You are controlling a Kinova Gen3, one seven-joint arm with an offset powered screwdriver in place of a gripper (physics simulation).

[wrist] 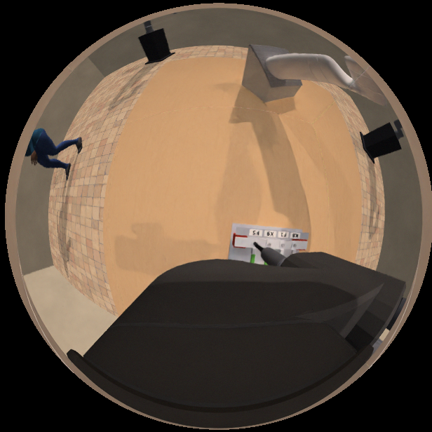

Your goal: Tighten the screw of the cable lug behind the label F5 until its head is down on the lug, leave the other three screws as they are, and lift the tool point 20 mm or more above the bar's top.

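Note:
The powered screwdriver (pixel 255 244) stands in place of a gripper; its dark shaft comes from the lower right, with its tip over the bar (pixel 244 242) behind the label F5 (pixel 255 233). The F5 screw and its head are hidden by the tip, so its height and any contact cannot be told. The other three screws (pixel 269 245) (pixel 282 245) (pixel 294 245) show as small grey spots to the right, behind three more upside-down labels (pixel 270 233) (pixel 283 234) (pixel 295 235). The tool has no fingers to judge.
The bar sits on a grey plate (pixel 234 253) with red marks (pixel 235 241) at its ends. A green piece (pixel 253 258) shows below the bar. The black tool housing (pixel 225 340) hides the lower view. A grey block (pixel 265 80) and a pale arm (pixel 310 67) are at the top right.

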